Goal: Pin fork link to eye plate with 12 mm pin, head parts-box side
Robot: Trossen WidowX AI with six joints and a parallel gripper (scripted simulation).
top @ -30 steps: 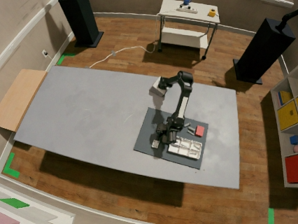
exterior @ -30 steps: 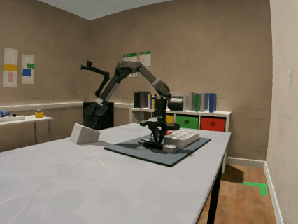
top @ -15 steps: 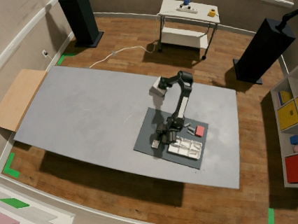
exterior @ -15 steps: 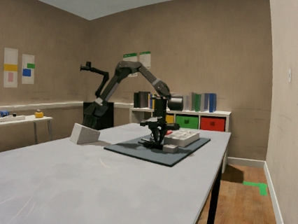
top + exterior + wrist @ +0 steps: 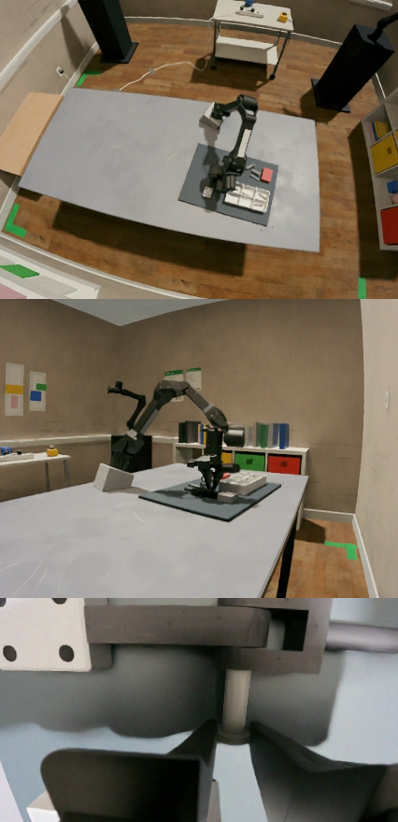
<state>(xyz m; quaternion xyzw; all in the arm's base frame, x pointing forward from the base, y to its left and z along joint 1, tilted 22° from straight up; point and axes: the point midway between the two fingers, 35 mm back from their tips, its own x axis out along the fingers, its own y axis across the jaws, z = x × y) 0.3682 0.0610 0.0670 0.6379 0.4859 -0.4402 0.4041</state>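
Right now the headed pin is 20 mm to the right of my hand and 30 mm below it. The rest, counted from my hand: eye plate 10 mm ahead, 50 mm to the right, 30 mm below; then mat 10 mm ahead, 50 mm to the left, 50 mm below; then fork link 30 mm behind, 50 mm to the right, 30 mm below.
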